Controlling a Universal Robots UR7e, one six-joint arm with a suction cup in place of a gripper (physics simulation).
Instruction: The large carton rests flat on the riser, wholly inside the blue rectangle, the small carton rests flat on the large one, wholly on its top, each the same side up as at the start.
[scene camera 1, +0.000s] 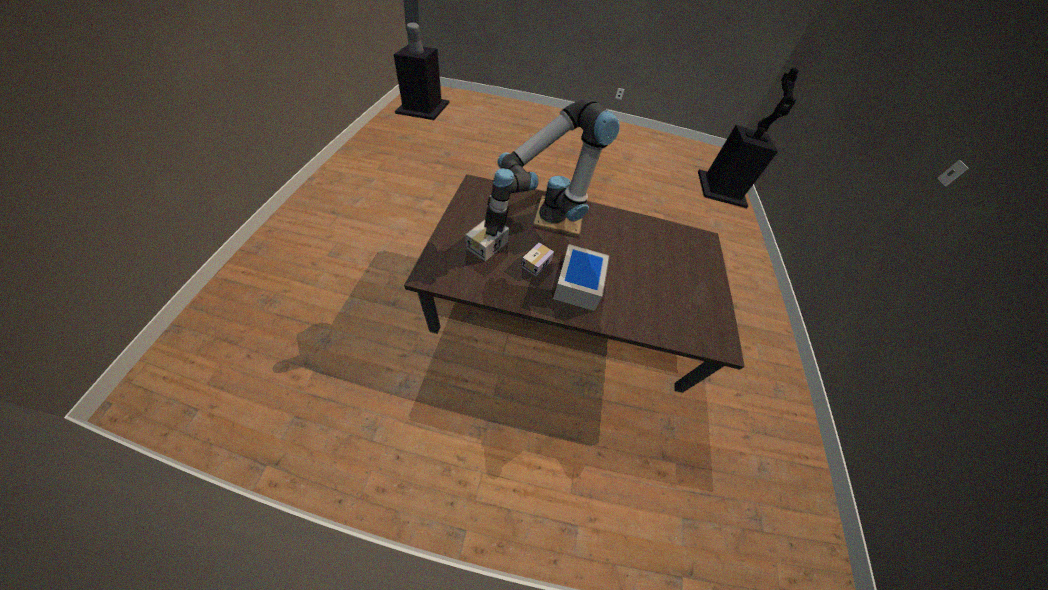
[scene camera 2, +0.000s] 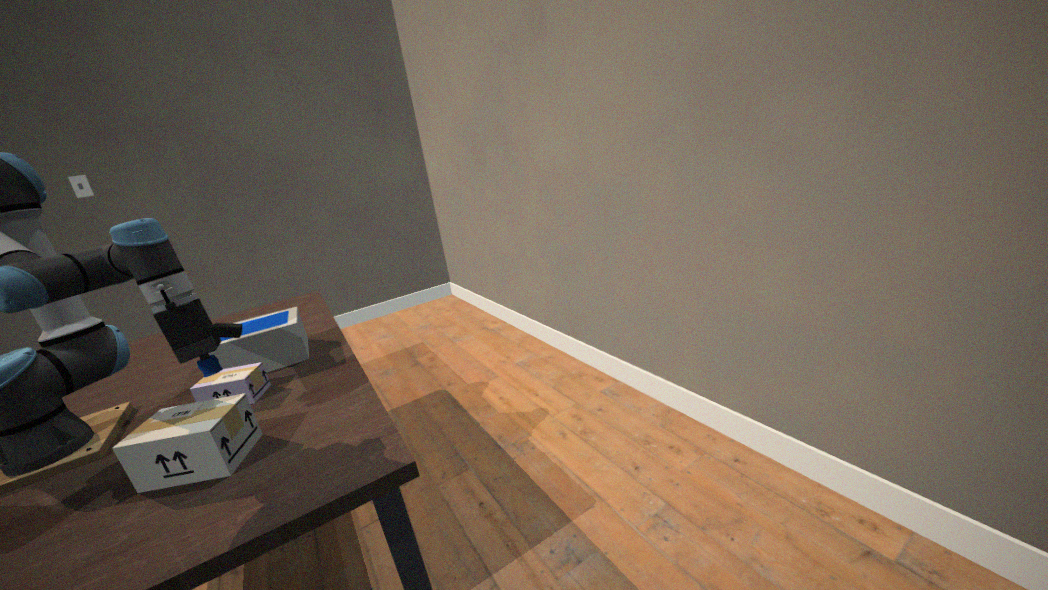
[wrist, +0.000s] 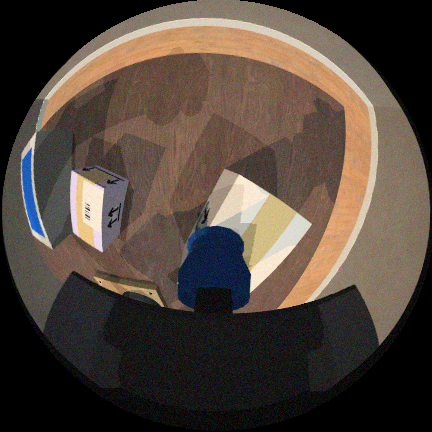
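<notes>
The large carton (scene camera 1: 483, 242) (scene camera 2: 190, 438) (wrist: 266, 225), white with a tan tape band, lies flat on the dark table (scene camera 1: 670, 286) near its left end. The small carton (scene camera 1: 537, 258) (scene camera 2: 231, 378) (wrist: 96, 207) lies flat between it and the grey riser (scene camera 1: 574, 293) (scene camera 2: 270, 348) (wrist: 50, 173). The riser's top bears the blue rectangle (scene camera 1: 584, 267) (scene camera 2: 261, 322) (wrist: 28, 189), which has nothing on it. My suction cup (scene camera 1: 495, 231) (scene camera 2: 208, 364) (wrist: 215, 245) hangs just over the large carton's edge on the arm's side and holds nothing.
The arm's base stands on a wooden plate (scene camera 1: 569, 227) (wrist: 120, 284) at the table's back edge. Two black pedestals (scene camera 1: 419, 79) (scene camera 1: 737, 165) stand on the floor behind the table. The table's front corner (scene camera 2: 409, 470) lies close to the large carton.
</notes>
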